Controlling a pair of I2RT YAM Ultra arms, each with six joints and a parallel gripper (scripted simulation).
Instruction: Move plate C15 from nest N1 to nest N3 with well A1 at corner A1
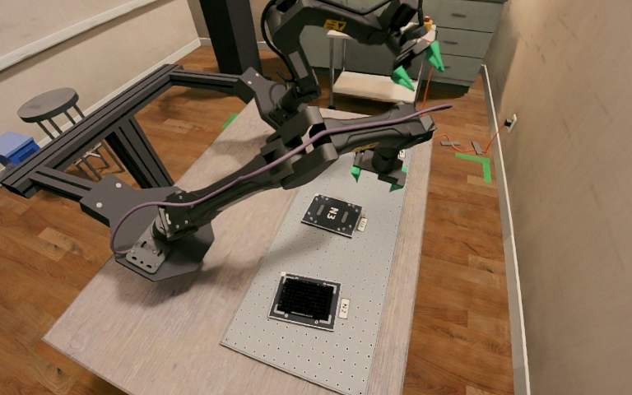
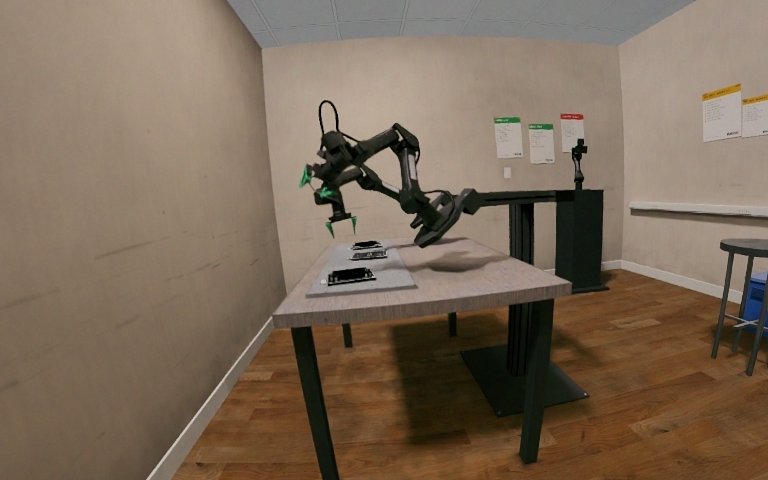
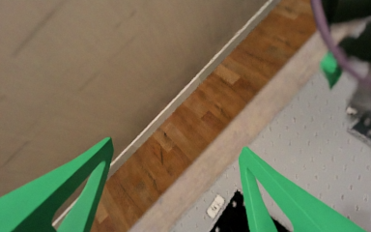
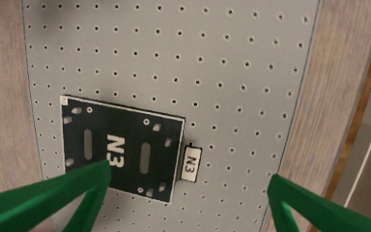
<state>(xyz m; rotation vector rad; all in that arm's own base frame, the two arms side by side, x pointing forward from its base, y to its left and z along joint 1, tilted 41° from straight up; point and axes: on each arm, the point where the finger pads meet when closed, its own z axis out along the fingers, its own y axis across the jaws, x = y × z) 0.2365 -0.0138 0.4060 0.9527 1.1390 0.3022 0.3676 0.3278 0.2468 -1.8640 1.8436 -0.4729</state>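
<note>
The plate lies 34 cm to the right of my right hand, 10 cm below it and 5 cm behind it.
</note>
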